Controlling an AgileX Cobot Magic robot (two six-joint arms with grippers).
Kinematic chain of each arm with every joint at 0, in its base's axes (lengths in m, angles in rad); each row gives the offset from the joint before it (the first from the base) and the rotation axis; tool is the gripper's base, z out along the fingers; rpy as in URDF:
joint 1: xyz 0 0 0.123 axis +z
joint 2: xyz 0 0 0 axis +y
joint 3: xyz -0.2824 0 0.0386 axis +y
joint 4: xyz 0.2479 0 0.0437 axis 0.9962 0 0.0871
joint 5: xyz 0 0 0 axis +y
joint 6: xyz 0.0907 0 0.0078 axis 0.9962 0 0.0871
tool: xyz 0 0 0 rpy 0 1.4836 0
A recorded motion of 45 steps. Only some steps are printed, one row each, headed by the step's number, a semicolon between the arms.
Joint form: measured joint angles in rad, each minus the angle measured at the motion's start. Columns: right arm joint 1, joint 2, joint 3, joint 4, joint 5, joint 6; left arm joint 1, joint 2, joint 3, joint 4, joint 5, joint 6.
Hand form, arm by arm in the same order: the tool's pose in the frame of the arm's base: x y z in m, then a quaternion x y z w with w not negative. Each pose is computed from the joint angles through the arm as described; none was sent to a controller.
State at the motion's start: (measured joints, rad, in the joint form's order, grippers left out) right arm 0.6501 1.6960 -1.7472 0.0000 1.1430 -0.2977; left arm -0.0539 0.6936 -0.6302 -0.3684 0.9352 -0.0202
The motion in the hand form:
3: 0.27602 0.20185 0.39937 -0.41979 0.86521 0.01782 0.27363; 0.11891 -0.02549 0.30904 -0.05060 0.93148 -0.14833 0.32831
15: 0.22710 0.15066 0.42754 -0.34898 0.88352 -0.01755 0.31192; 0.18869 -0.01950 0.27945 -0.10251 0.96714 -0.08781 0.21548
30: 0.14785 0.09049 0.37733 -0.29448 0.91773 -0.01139 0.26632; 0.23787 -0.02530 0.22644 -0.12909 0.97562 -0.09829 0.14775
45: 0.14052 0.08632 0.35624 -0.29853 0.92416 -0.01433 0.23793; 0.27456 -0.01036 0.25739 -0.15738 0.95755 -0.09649 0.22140
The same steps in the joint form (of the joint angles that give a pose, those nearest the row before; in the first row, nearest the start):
3: 0.0000 -0.0712 -0.0009 -0.0744 0.0877 0.0493; 0.0000 0.0269 -0.0682 0.1068 0.0054 -0.0643
15: 0.0000 -0.3063 0.1530 -0.2035 0.1165 0.1975; 0.0000 0.3806 -0.1541 0.2391 -0.0223 -0.1895
30: 0.0000 -0.6666 0.6081 -0.2023 0.1234 0.3381; 0.0000 0.6597 -0.1604 0.1719 -0.1608 -0.1784
45: 0.0000 -0.6962 0.6995 -0.1894 0.1194 0.3397; 0.0545 0.7116 -0.3186 0.1953 -0.2012 -0.2040

